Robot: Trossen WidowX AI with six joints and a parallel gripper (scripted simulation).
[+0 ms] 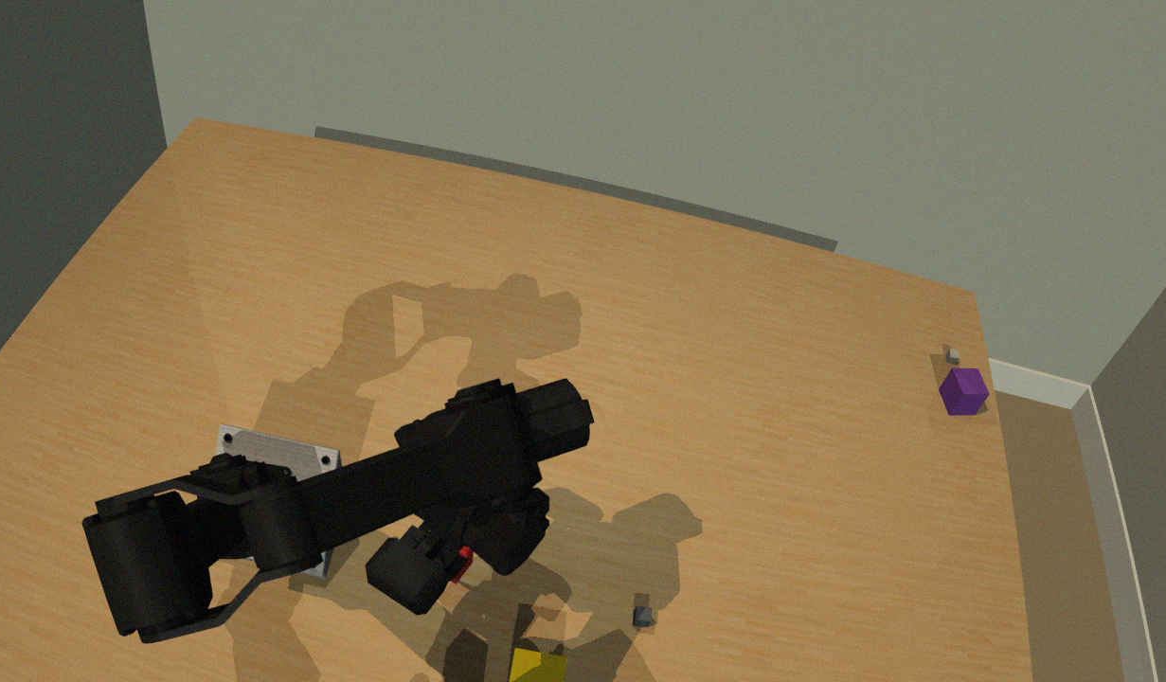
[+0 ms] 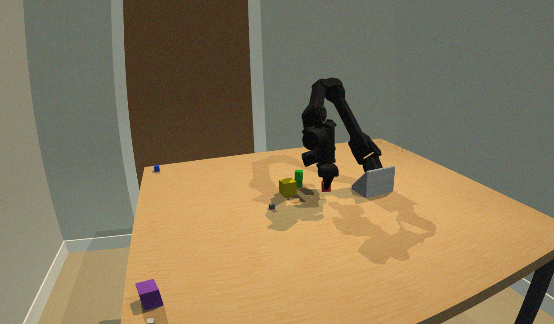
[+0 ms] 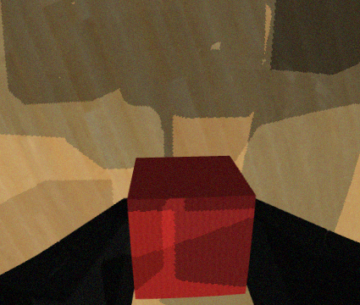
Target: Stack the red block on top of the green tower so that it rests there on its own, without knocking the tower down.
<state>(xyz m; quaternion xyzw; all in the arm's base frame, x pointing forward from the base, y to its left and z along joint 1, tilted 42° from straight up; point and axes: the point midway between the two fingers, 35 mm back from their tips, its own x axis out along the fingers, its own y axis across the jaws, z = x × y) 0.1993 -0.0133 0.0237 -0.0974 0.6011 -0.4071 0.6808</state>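
Right now the yellow cube is 90 mm ahead of my gripper tip, 110 mm to the right of it and 20 mm below it. Round my gripper tip: purple cube (620 mm ahead, 330 mm to the left, 20 mm below); then red block (10 mm above); then small dark block (190 mm ahead, 20 mm to the right, 30 mm below).
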